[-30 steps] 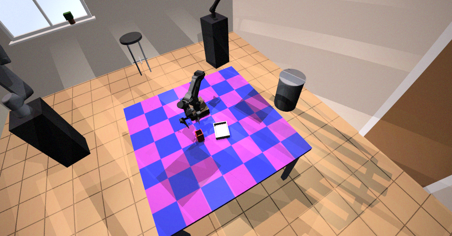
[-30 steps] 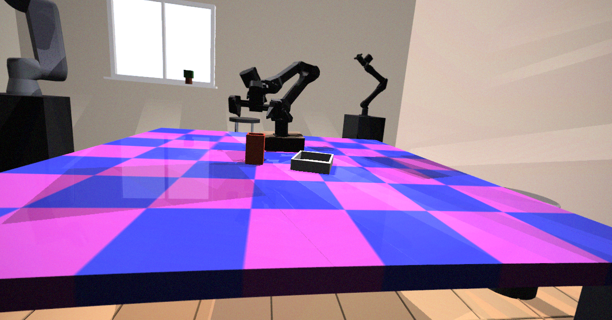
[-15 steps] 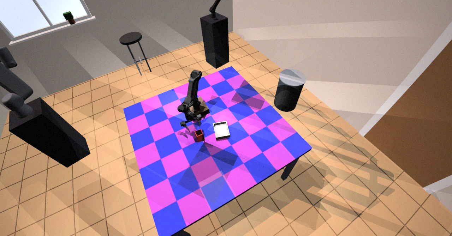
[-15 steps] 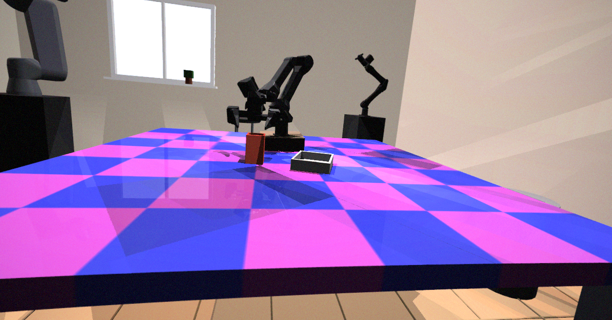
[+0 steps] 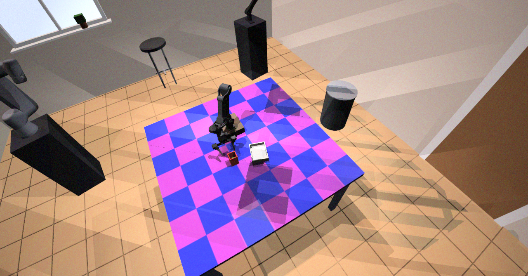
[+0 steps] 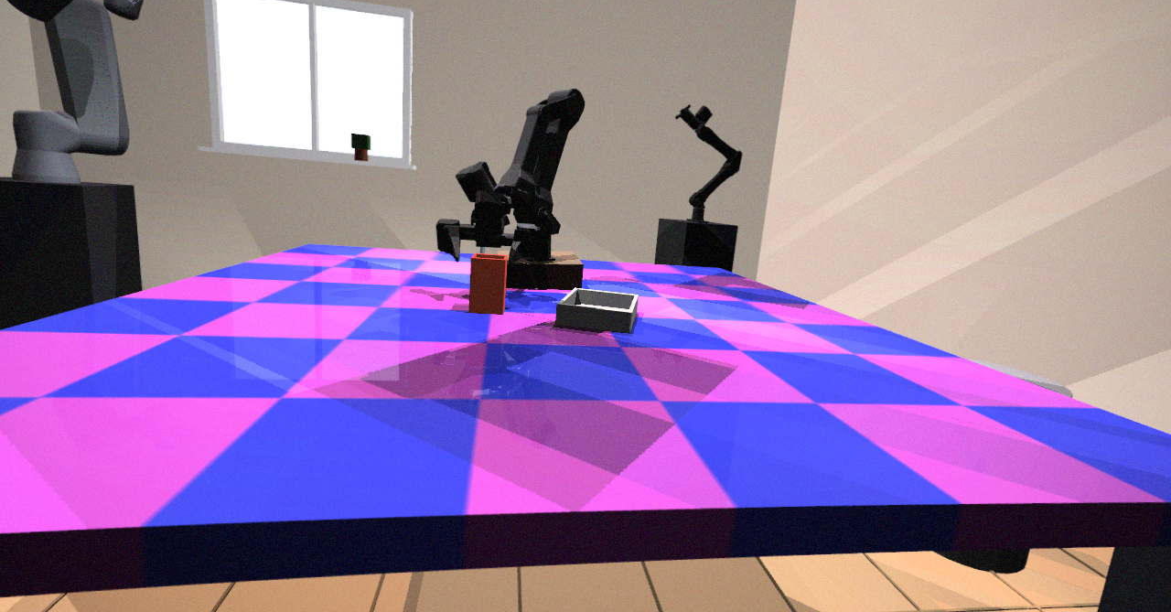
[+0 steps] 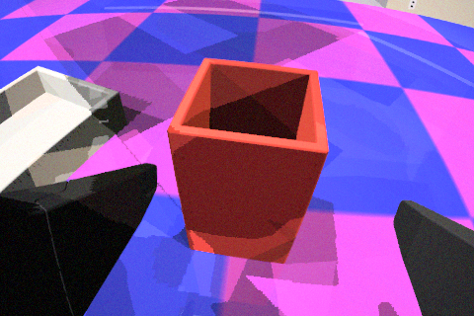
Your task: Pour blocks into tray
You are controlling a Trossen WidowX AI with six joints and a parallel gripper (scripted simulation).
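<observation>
The green block lies 4 cm below my gripper tip and 4 cm ahead of it. Round my gripper tip: red square cup 5 cm below, 4 cm ahead; white shallow tray 19 cm to the left, 10 cm ahead, 8 cm below.
</observation>
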